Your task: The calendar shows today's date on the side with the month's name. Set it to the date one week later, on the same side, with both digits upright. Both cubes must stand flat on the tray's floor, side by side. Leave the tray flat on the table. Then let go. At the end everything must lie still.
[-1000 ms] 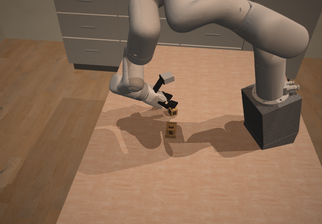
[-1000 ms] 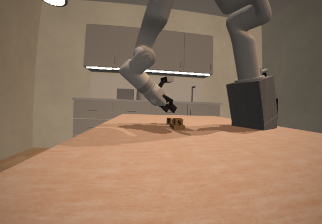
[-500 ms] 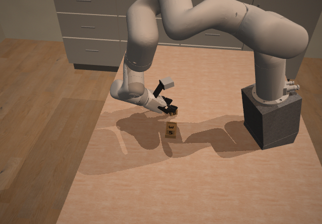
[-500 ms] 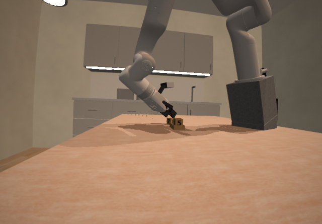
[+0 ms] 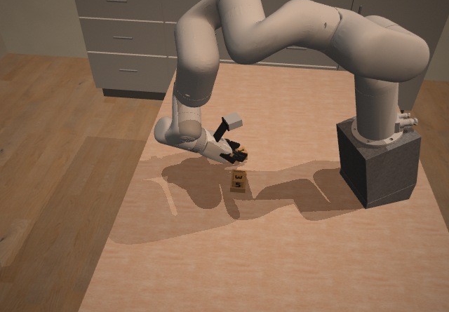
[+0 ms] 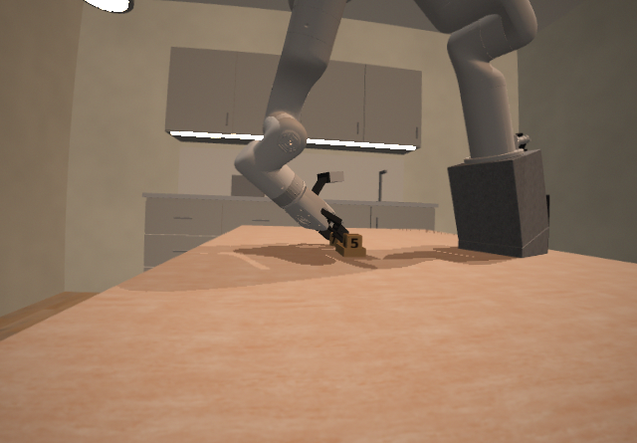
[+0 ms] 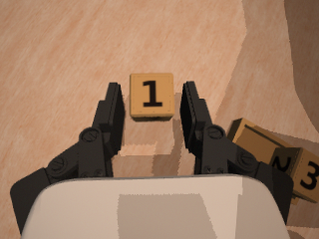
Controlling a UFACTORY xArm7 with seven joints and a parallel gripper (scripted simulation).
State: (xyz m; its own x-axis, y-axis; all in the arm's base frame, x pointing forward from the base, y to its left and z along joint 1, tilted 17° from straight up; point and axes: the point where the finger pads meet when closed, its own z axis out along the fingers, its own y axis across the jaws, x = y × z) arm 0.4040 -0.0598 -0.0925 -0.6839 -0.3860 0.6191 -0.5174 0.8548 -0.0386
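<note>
Right now the wooden cube is 20 mm below my hand, 10 mm to the right of it and 10 mm behind it.
</note>
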